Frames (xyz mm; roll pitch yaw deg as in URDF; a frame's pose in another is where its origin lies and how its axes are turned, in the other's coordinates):
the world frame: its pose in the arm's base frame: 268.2 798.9 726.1 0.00 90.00 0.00
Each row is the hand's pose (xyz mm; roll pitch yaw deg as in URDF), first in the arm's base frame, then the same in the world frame.
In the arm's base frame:
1: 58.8 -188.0 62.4 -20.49 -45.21 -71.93
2: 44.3 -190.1 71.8 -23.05 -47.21 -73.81
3: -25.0 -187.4 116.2 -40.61 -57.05 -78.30
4: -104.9 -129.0 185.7 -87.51 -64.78 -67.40
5: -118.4 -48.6 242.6 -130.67 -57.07 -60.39
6: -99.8 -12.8 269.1 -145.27 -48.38 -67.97
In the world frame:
1: 663.7 -986.9 -209.4 82.55 -12.62 -136.66
2: 654.3 -989.0 -223.9 78.98 -10.92 -138.36
3: 609.9 -986.3 -293.2 59.25 -6.33 -147.60
4: 540.4 -927.9 -373.1 23.13 -9.42 -156.50
5: 483.5 -847.5 -386.6 -15.17 -15.58 -150.62
6: 457.0 -811.7 -368.0 -38.44 -14.43 -140.53

